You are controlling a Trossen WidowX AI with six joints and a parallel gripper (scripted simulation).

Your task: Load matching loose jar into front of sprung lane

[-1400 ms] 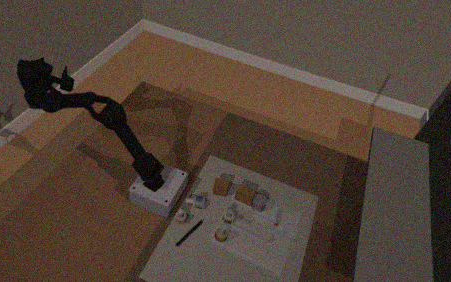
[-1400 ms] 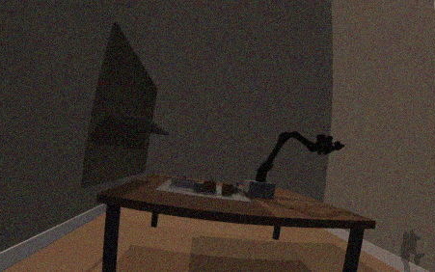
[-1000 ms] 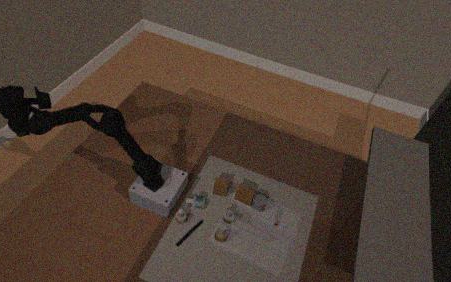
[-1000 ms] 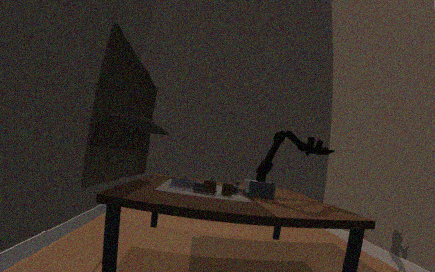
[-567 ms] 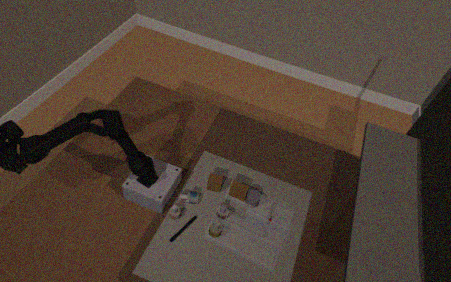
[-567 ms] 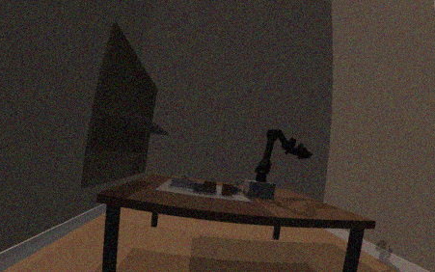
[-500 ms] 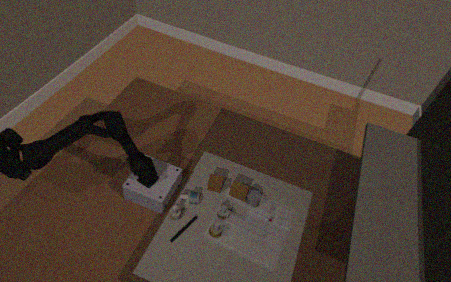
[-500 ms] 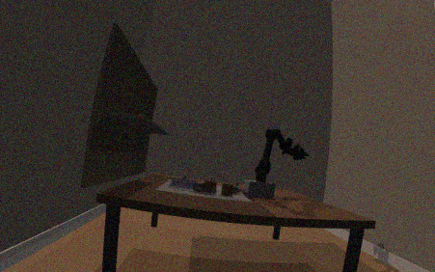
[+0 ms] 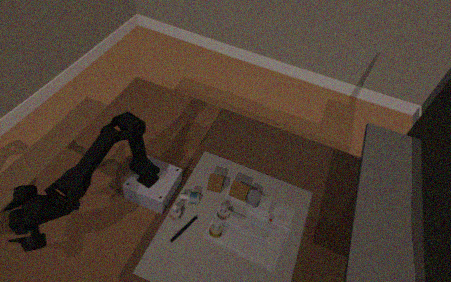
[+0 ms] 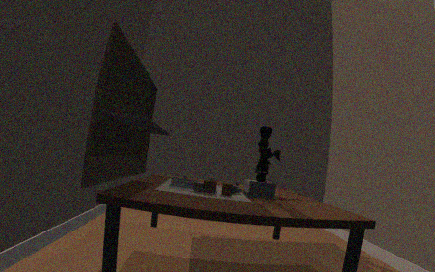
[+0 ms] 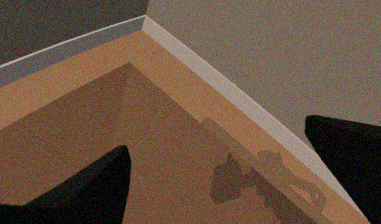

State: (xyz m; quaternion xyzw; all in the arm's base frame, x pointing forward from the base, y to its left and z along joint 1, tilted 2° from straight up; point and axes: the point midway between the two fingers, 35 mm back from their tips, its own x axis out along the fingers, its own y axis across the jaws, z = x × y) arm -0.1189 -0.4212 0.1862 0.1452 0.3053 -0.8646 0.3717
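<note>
Now: gripper tip 37 cm short of the black stick, 39 cm to the right of it and 24 cm above it. From my gripper tip the other things lie so: lane fixture: 61 cm ahead, 57 cm to the left, 23 cm below.
</note>
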